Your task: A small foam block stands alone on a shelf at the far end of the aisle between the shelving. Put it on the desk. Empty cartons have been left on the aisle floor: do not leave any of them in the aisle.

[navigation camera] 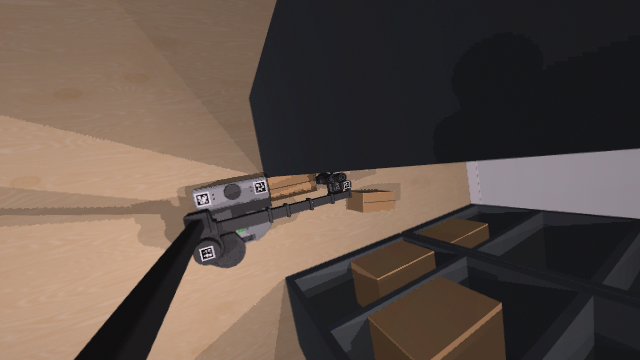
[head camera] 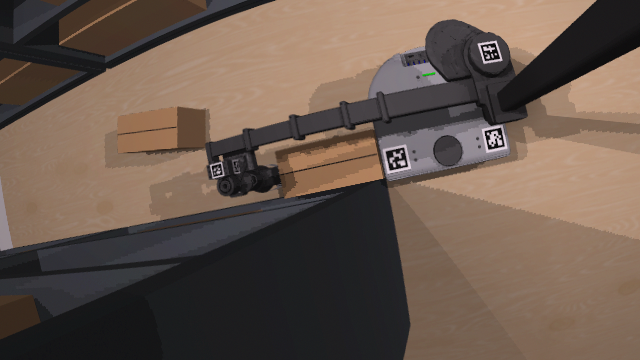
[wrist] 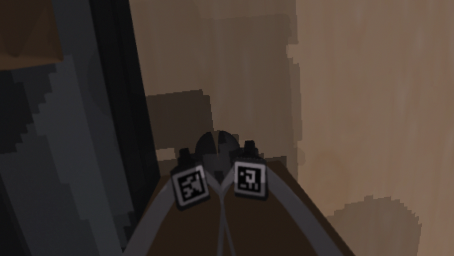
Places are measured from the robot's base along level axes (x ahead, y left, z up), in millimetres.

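Pixels of known places: gripper, between the fingertips: [wrist: 217,150]; robot's base, origin of its link: [navigation camera: 231,191] [head camera: 445,149].
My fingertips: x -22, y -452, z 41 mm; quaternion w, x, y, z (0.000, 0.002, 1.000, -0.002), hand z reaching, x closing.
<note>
Ahead of a thing's pixels: the offset from my fingertips to its top centre.
My gripper [head camera: 278,176] [navigation camera: 319,178] [wrist: 217,150] is shut, its fingertips together with nothing between them. It points back toward the base, at the near end of a long brown carton. That carton @(dx +0, dy +157, dz +140 mm) [head camera: 332,169] [navigation camera: 292,187] [wrist: 185,230] lies on the aisle floor between the gripper and my base, against the base and close along the dark shelving. In the wrist view it lies under the fingers. A second carton @(dx -220, dy -370, dz +140 mm) [head camera: 147,131] [navigation camera: 371,201] lies on the floor farther down the aisle, beyond the wrist. The foam block and the desk do not show.
A tall dark shelving unit [head camera: 345,270] [navigation camera: 400,85] [wrist: 82,150] stands along the gripper's side of the aisle. Another shelving unit [head camera: 75,61] [navigation camera: 300,315] with brown boxes [head camera: 135,25] [navigation camera: 392,265] stands opposite. A pale wall [navigation camera: 550,185] stands at the far end. My arm reaches along the aisle.
</note>
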